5 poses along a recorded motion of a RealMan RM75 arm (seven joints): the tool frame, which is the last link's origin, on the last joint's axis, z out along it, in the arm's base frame.
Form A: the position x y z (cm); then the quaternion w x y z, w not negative.
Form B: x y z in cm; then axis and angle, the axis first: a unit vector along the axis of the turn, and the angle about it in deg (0 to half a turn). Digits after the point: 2 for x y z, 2 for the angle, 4 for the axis.
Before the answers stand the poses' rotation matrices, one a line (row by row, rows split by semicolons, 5 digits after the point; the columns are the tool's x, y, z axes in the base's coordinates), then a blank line. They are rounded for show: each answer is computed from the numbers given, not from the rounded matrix.
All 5 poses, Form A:
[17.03 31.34 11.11 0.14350 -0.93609 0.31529 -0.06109]
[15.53 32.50 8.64 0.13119 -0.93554 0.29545 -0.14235]
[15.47 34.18 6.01 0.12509 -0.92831 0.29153 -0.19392]
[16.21 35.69 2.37 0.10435 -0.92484 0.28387 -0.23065]
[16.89 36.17 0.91 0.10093 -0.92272 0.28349 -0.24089]
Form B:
0.79372 -0.57275 0.20486; -0.60781 -0.76000 0.23014; 0.02388 -0.30718 -0.95135
0.78489 -0.51546 0.34387; -0.59016 -0.79100 0.16135; 0.18883 -0.32958 -0.92505
0.75481 -0.49274 0.43297; -0.58977 -0.79873 0.11918; 0.28710 -0.34531 -0.89350
0.73244 -0.47693 0.48587; -0.57321 -0.81706 0.06206; 0.36739 -0.32396 -0.87182
0.72321 -0.47454 0.50178; -0.57179 -0.81889 0.04968; 0.38733 -0.32284 -0.86357

[17.03 31.34 11.11 -0.9459 0.3186 -0.0617 163.50]
[15.53 32.50 8.64 -0.9437 0.2980 -0.1436 164.92]
[15.47 34.18 6.01 -0.9357 0.2938 -0.1955 165.63]
[16.21 35.69 2.37 -0.9299 0.2854 -0.2319 168.02]
[16.89 36.17 0.91 -0.9275 0.2849 -0.2421 168.41]

